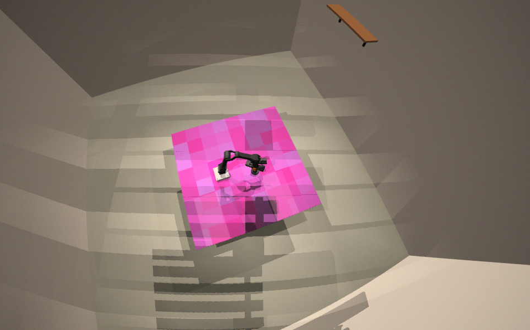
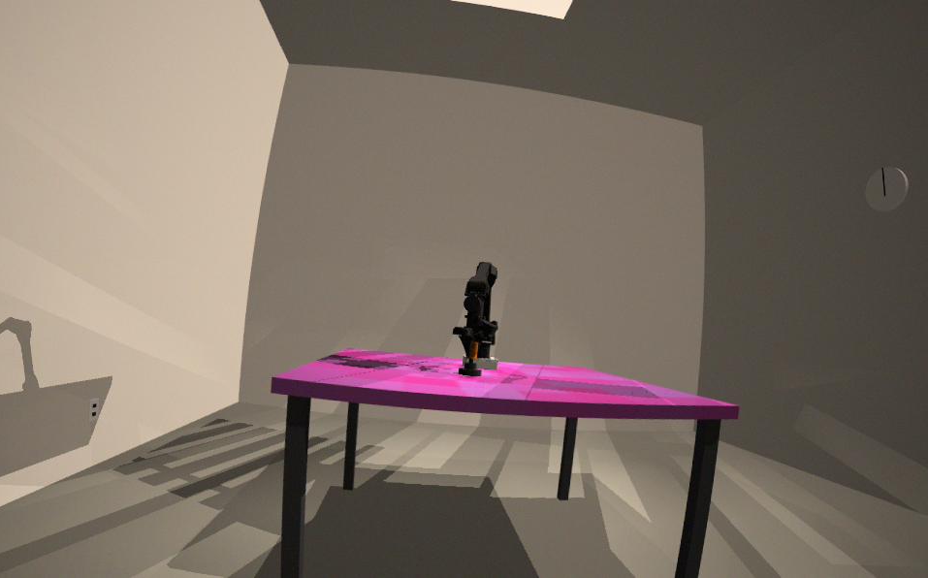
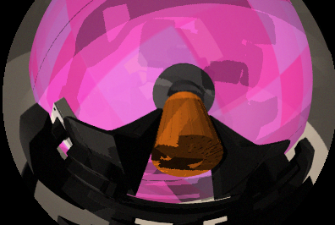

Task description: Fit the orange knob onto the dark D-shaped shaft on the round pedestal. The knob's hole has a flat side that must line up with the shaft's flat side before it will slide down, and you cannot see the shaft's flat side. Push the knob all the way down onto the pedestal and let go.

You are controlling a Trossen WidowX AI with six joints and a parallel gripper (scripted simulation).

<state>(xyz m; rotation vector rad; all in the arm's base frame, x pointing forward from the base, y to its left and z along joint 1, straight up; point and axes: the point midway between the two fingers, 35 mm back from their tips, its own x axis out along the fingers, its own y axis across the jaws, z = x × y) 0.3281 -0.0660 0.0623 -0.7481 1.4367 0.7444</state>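
The orange knob lies 20 mm above my gripper tip. From my gripper tip the other things lie so: dark round pedestal 40 mm below.
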